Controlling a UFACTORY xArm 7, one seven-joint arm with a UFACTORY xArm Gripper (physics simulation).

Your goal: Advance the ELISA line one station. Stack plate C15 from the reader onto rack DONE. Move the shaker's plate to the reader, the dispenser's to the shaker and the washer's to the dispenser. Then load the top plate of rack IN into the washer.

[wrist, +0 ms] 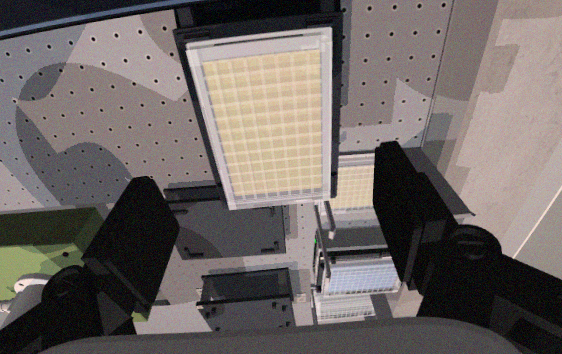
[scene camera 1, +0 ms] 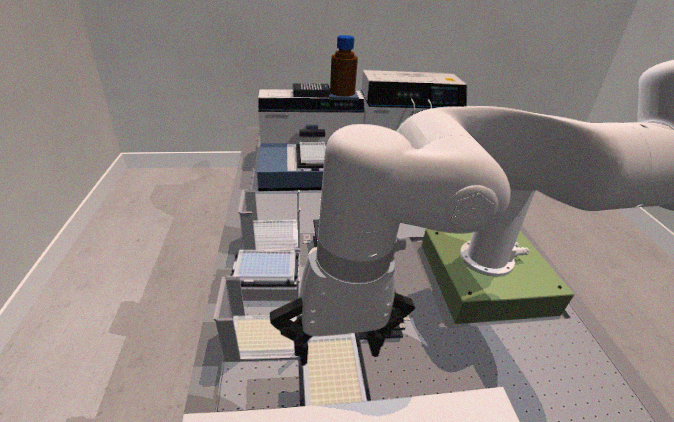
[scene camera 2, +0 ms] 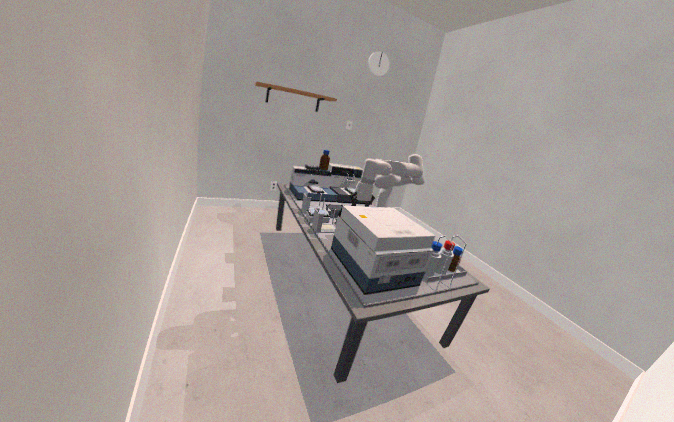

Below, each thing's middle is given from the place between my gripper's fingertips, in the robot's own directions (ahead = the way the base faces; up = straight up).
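Scene:
There is a brown bottle (scene camera 1: pixel 343 63) here, and I consider it from my hand. The bottle is 98 cm to the right of my hand, 11 cm above it and 14 cm behind it.

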